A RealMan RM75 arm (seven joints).
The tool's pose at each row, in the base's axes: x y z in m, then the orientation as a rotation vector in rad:
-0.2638 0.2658 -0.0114 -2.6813 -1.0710 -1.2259
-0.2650 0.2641 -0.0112 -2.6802 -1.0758 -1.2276
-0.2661 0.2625 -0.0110 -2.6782 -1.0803 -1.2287
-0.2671 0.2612 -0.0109 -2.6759 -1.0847 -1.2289
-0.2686 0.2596 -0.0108 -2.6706 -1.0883 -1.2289
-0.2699 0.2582 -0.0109 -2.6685 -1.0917 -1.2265
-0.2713 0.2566 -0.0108 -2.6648 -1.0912 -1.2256
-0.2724 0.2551 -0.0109 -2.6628 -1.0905 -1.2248
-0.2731 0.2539 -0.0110 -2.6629 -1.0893 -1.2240
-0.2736 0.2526 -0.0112 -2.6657 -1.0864 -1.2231
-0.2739 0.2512 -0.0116 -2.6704 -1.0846 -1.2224
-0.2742 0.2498 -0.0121 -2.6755 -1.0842 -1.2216
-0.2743 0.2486 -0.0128 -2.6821 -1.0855 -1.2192
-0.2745 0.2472 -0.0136 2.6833 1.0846 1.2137
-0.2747 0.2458 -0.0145 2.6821 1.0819 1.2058
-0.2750 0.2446 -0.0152 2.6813 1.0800 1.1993
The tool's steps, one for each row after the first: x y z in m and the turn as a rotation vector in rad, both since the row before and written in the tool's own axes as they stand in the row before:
-0.0014 0.0007 -0.0014 -0.0003 0.0007 -0.0034
-0.0013 0.0006 -0.0013 0.0007 0.0010 -0.0030
-0.0012 0.0004 -0.0011 0.0014 0.0008 -0.0028
-0.0016 0.0004 -0.0015 0.0037 0.0024 -0.0018
-0.0015 0.0003 -0.0012 0.0027 -0.0003 -0.0017
-0.0015 0.0004 -0.0014 0.0032 0.0017 0.0009
-0.0014 0.0005 -0.0011 0.0019 0.0009 0.0008
-0.0011 0.0005 -0.0007 0.0004 -0.0002 0.0009
-0.0011 0.0006 -0.0006 -0.0014 -0.0015 0.0018
-0.0012 0.0008 -0.0003 -0.0030 -0.0026 0.0008
-0.0013 0.0008 -0.0002 -0.0033 -0.0031 -0.0002
-0.0012 0.0007 0.0001 -0.0036 -0.0047 -0.0013
-0.0014 0.0007 0.0000 -0.0033 -0.0050 -0.0012
-0.0015 0.0007 0.0001 -0.0032 -0.0057 -0.0007
-0.0013 0.0005 0.0000 -0.0023 -0.0047 -0.0006

